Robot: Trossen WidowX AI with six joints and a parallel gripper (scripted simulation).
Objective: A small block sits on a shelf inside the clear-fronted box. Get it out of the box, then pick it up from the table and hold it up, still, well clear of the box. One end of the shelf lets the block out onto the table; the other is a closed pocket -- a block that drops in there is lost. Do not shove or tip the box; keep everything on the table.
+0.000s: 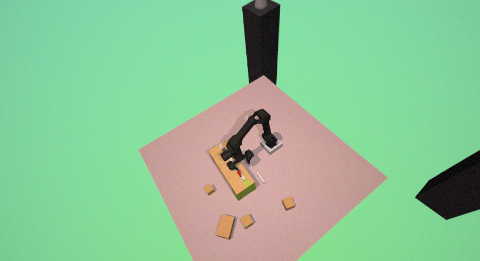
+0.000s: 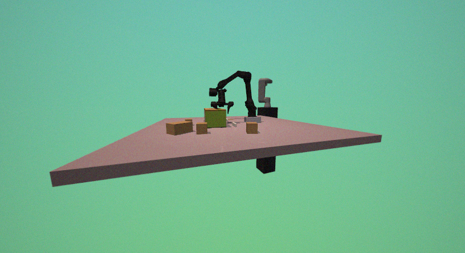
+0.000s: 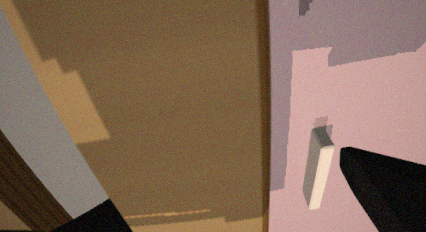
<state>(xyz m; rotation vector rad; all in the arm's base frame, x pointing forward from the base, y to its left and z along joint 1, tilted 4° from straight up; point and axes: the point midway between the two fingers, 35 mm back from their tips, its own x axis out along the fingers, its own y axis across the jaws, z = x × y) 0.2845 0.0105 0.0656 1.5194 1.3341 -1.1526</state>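
The small red block lies 60 mm ahead of my gripper tip and 20 mm to the left of it. The rest, counted from my gripper tip: box: 50 mm to the right, 30 mm ahead, 20 mm below.
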